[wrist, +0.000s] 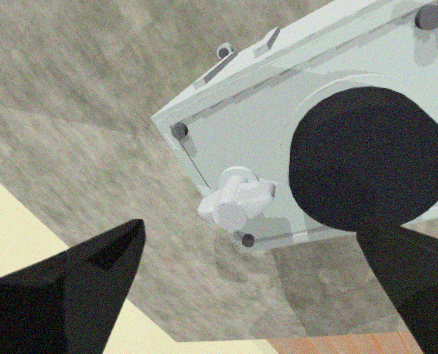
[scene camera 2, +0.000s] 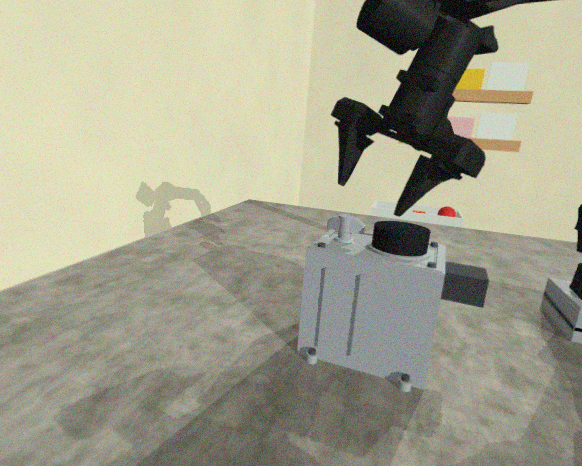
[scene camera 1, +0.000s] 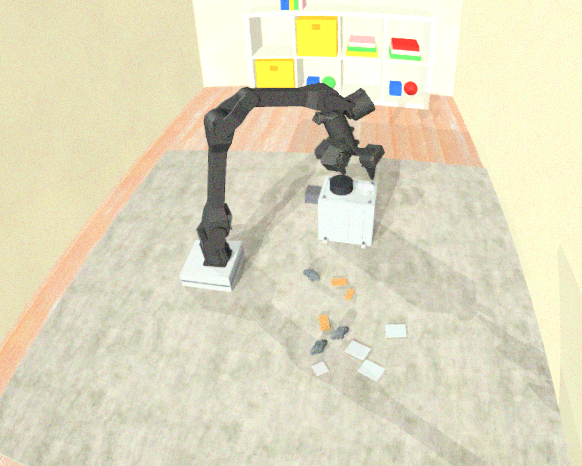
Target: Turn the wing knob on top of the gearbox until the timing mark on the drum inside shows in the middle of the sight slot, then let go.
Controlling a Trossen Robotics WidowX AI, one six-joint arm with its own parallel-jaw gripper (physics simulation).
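Pixels of known places: gripper, fingertip midpoint: [wrist: 250,228] [scene camera 2: 366,199] [scene camera 1: 358,176]; arm's base, origin of the base link: [scene camera 1: 217,258].
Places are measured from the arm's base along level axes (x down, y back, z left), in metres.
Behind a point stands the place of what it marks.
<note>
The pale grey gearbox [scene camera 1: 346,220] {z 0.164, x -0.035, y -0.313 m} [scene camera 2: 375,310] {z 0.289, x -0.031, y -0.301 m} [wrist: 240,135] {z 0.199, x -0.088, y -0.341 m} stands upright on the mat. Its pale wing knob [scene camera 1: 366,187] {z 0.218, x -0.111, y -0.359 m} [scene camera 2: 345,227] {z 0.237, x -0.108, y -0.355 m} [wrist: 237,200] {z 0.221, x -0.117, y -0.349 m} stands on top near one corner, beside a wide black round cap [scene camera 1: 341,185] {z 0.208, x -0.116, y -0.292 m} [scene camera 2: 401,238] {z 0.261, x -0.111, y -0.287 m} [wrist: 360,160] {z 0.219, x -0.116, y -0.289 m}. My gripper [scene camera 1: 358,175] {z 0.219, x -0.142, y -0.336 m} [scene camera 2: 370,200] {z 0.219, x -0.142, y -0.336 m} [wrist: 250,228] {z 0.219, x -0.142, y -0.336 m} is open and empty, tilted above the gearbox top. In scene camera 2 the fingertips are above the knob and cap, one tip close over the cap; neither finger touches the knob. I cannot make out the sight slot or the timing mark in these views.
A dark block [scene camera 1: 313,194] {z 0.210, x -0.077, y -0.216 m} [scene camera 2: 465,284] {z 0.253, x -0.069, y -0.213 m} sticks out from the gearbox's side. Small screws stand at the top corners. Orange pieces [scene camera 1: 339,282] {z 0.008, x 0.042, y -0.317 m}, dark grey pieces [scene camera 1: 311,274] {z 0.005, x 0.022, y -0.246 m} and pale tiles [scene camera 1: 371,370] {z -0.240, x 0.046, y -0.424 m} lie on the mat. A white tray [scene camera 2: 382,209] with a red ball stands behind.
</note>
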